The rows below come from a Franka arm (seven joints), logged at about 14 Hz.
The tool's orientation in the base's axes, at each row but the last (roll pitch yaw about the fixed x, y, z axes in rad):
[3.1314 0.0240 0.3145]
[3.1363 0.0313 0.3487]
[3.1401 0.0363 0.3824]
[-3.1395 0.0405 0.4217]
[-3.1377 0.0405 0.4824]
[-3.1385 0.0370 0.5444]
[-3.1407 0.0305 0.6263]
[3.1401 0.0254 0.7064]
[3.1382 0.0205 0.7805]
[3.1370 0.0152 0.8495]
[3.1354 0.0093 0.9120]
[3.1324 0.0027 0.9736]
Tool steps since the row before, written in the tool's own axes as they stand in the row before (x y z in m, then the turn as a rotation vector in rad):
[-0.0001 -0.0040 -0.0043 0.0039 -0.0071 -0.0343]
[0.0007 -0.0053 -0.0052 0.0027 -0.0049 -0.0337]
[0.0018 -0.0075 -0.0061 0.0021 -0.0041 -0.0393]
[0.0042 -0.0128 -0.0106 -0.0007 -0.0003 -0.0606]
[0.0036 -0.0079 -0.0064 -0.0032 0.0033 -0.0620]
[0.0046 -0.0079 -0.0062 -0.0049 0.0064 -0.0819]
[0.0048 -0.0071 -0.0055 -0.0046 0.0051 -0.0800]
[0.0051 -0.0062 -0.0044 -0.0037 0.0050 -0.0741]
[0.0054 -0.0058 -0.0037 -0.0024 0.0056 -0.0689]
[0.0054 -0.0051 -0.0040 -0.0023 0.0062 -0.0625]
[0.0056 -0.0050 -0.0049 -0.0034 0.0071 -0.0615]
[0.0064 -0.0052 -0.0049 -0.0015 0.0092 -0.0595]
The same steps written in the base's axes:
[-0.0012 0.0038 0.0043 0.0022 0.0085 0.0341]
[-0.0010 0.0053 0.0051 0.0018 0.0061 0.0336]
[-0.0009 0.0077 0.0060 0.0017 0.0052 0.0392]
[-0.0010 0.0136 0.0104 0.0015 0.0009 0.0606]
[-0.0002 0.0088 0.0063 0.0010 -0.0035 0.0621]
[0.0000 0.0092 0.0060 0.0018 -0.0067 0.0820]
[-0.0001 0.0087 0.0054 0.0013 -0.0055 0.0801]
[-0.0001 0.0081 0.0043 0.0018 -0.0049 0.0742]
[-0.0002 0.0080 0.0036 0.0031 -0.0045 0.0690]
[-0.0002 0.0075 0.0039 0.0035 -0.0049 0.0626]
[-0.0005 0.0075 0.0048 0.0036 -0.0063 0.0616]
[-0.0007 0.0083 0.0048 0.0064 -0.0060 0.0596]

